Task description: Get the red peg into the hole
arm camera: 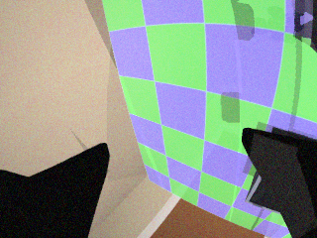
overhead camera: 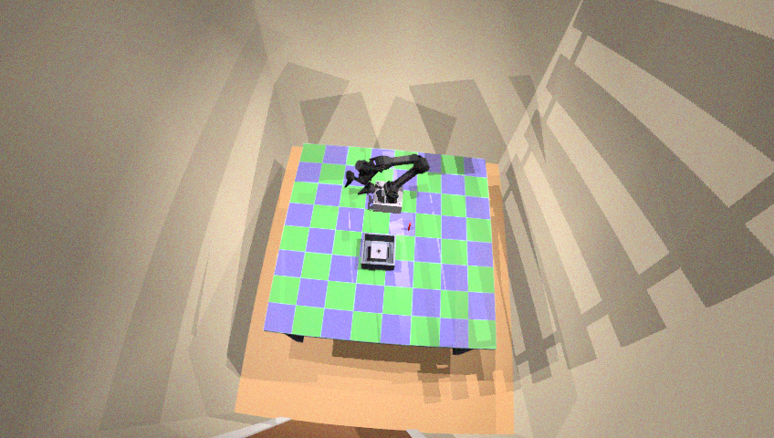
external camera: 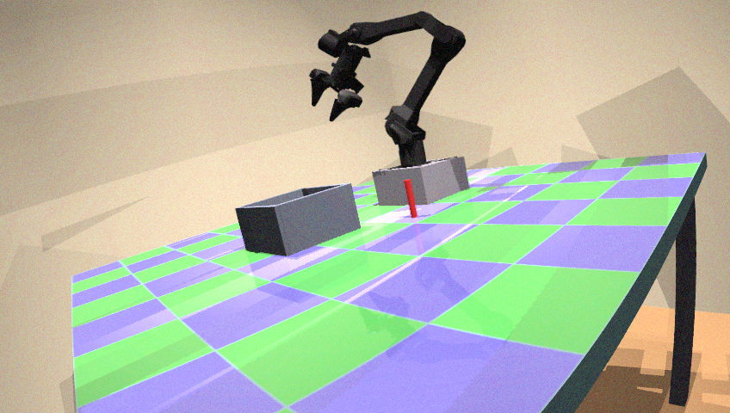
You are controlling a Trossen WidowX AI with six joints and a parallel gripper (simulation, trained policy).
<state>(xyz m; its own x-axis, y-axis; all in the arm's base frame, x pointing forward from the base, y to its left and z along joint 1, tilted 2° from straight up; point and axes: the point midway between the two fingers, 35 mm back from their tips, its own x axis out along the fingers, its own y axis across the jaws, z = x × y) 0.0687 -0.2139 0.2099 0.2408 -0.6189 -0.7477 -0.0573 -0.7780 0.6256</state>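
My gripper tip is 350 mm to the right of the red peg, 240 mm above it and 90 mm short of it. Also, from my gripper tip: dark grey box (260 mm ahead, 250 mm below, 160 mm to the left); light grey plate (260 mm ahead, 230 mm below, 160 mm to the left).
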